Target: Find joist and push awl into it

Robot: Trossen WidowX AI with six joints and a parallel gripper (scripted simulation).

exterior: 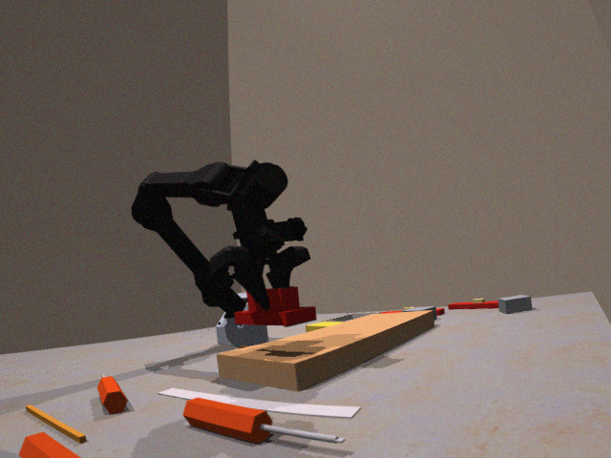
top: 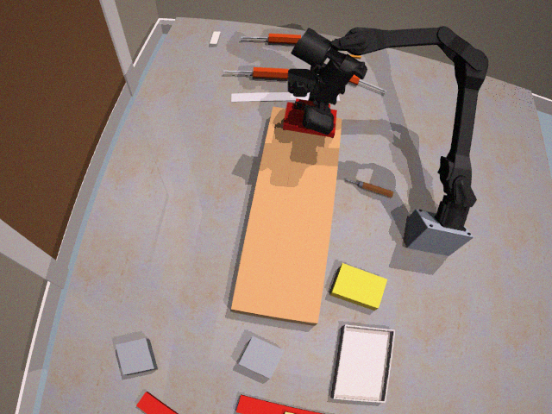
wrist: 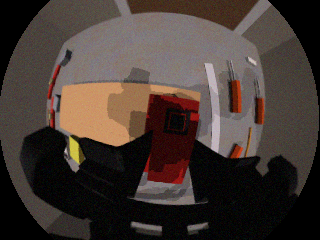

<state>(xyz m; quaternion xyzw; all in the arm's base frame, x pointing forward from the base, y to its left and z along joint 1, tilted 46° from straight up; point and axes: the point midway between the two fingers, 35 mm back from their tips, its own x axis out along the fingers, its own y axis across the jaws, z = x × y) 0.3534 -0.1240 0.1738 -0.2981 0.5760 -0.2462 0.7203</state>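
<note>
Right now the white tray is 53 cm to the left of my gripper tip, 20 cm behind it and 10 cm below it. The rest, counted from my gripper tip: white strip 14 cm to the right, 11 cm below, 6 cm ahead; then brown-handled awl 17 cm behind, 10 cm to the left, 10 cm below; then red stud finder 2 cm above, 1 cm ahead.
</note>
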